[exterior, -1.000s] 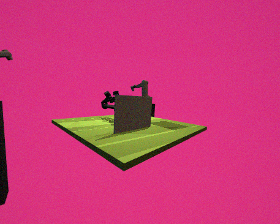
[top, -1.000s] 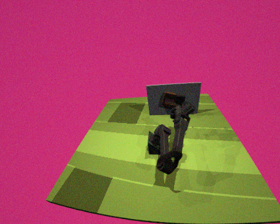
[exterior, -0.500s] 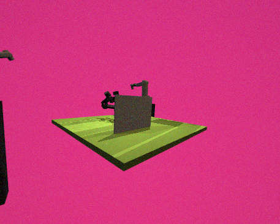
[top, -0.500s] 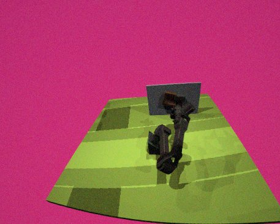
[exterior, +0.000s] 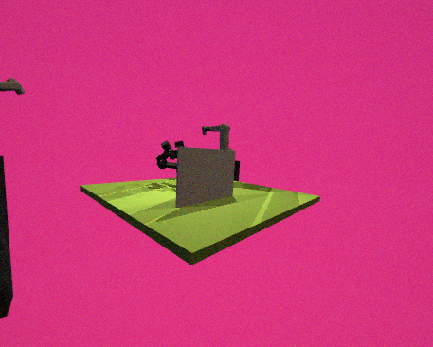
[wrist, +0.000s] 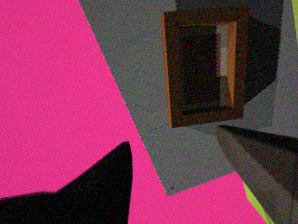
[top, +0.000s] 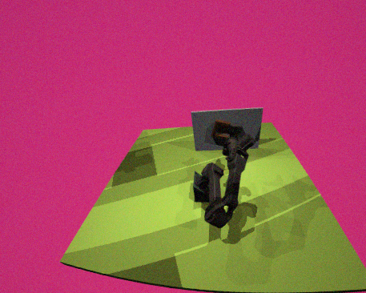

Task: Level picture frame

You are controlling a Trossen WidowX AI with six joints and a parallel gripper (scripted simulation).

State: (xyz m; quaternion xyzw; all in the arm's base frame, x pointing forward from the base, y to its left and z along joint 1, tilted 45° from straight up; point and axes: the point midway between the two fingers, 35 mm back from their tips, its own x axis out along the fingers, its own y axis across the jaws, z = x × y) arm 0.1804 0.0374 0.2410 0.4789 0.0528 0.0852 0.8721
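Now: the picture frame 20 cm ahead of my gripper tip, 9 cm below it and 3 cm to the left of it. From my gripper tip the other things lie so: grey wall panel: 21 cm ahead, 11 cm below, 3 cm to the left.
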